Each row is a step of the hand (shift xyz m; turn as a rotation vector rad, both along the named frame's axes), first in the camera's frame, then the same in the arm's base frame.
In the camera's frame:
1: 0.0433 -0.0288 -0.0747 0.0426 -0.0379 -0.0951
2: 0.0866 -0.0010 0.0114 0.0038 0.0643 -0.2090
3: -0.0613 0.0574 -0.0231 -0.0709 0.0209 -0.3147
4: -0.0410 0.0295 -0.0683 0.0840 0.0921 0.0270
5: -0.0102 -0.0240 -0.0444 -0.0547 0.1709 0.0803
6: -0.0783 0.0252 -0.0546 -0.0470 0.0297 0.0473
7: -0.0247 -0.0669 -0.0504 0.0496 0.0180 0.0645
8: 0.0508 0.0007 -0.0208 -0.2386 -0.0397 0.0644
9: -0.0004 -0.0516 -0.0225 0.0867 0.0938 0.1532
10: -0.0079 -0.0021 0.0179 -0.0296 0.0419 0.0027
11: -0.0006 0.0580 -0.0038 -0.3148 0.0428 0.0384
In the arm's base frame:
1: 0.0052 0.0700 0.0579 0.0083 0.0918 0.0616
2: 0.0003 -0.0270 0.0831 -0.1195 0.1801 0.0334
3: -0.0588 0.0184 -0.0616 -0.1036 0.3057 -0.0178
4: -0.0453 0.0647 -0.0313 -0.0847 -0.0657 0.0691
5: 0.0113 0.0502 -0.0002 -0.1396 -0.1104 -0.0834
6: -0.0358 0.0599 -0.0698 -0.0134 -0.0436 -0.0570
7: 0.0515 0.0699 -0.0093 -0.0017 -0.0752 0.0359
8: -0.0086 0.0098 0.0533 0.0664 -0.0052 -0.2413
9: 0.0434 0.0349 0.0083 -0.0517 -0.1860 0.0500
10: 0.0073 -0.0149 -0.0106 -0.0382 -0.0079 -0.0334
11: -0.0567 -0.0115 -0.0054 -0.0166 0.0122 -0.3193

